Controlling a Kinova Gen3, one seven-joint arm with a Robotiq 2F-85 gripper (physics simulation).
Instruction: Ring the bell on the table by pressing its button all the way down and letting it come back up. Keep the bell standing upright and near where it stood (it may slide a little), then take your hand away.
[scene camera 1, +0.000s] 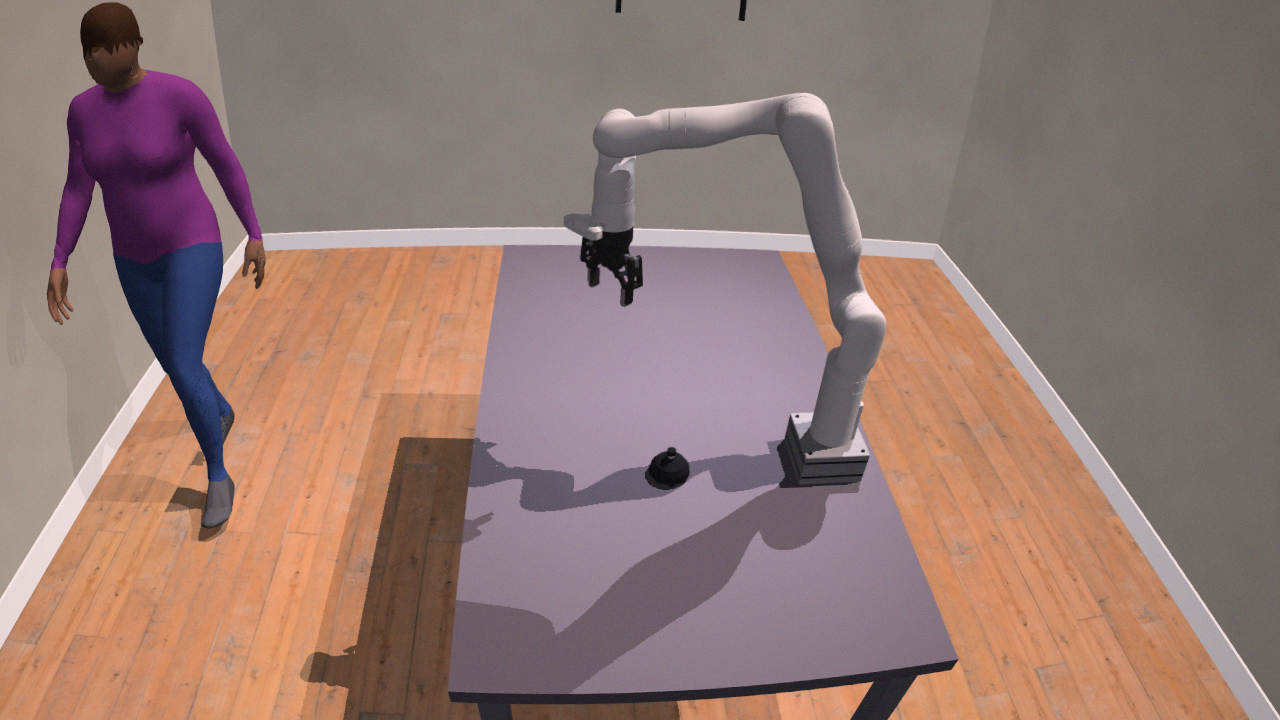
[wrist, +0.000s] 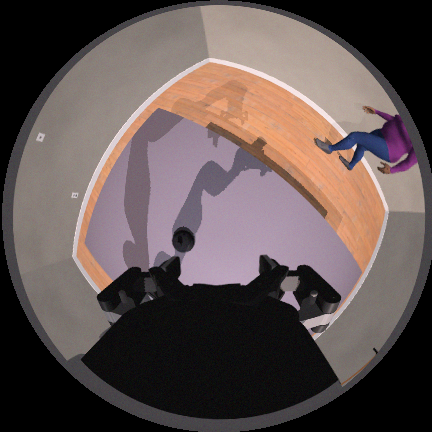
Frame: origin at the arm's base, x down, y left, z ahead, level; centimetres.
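Where they show: gripper, fingertip midpoint: (scene camera 1: 609, 295) (wrist: 218, 264); arm's base, origin of the base link: (scene camera 1: 830, 432).
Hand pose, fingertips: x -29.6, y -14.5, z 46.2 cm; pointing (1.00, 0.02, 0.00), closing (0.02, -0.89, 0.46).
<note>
Each offset is from my fingertips to the top centre of the thing. Level surfaces: height alone.
A black, round bell @(dx +30.7, dy +11.1, dz -11.5 cm) (scene camera 1: 668, 469) (wrist: 183, 240) with a small button @(dx +30.7, dy +11.1, dz -11.5 cm) (scene camera 1: 670, 452) on top stands upright on the purple-grey table @(dx +37.3 cm) (scene camera 1: 572, 376) (wrist: 240, 220). In the scene view it is left of the arm's base; in the wrist view it lies ahead of the left finger. My gripper (scene camera 1: 609, 291) (wrist: 218, 264) is open and empty. It points down, high above the table, well apart from the bell and toward the table's far end in the scene view.
The arm's base (scene camera 1: 825, 456) stands at the table's right edge, close to the bell. A person (scene camera 1: 161, 179) (wrist: 395, 140) in a purple top is on the wooden floor (scene camera 1: 295, 358) beyond the table's left side. Arm shadows fall across the table around the bell.
</note>
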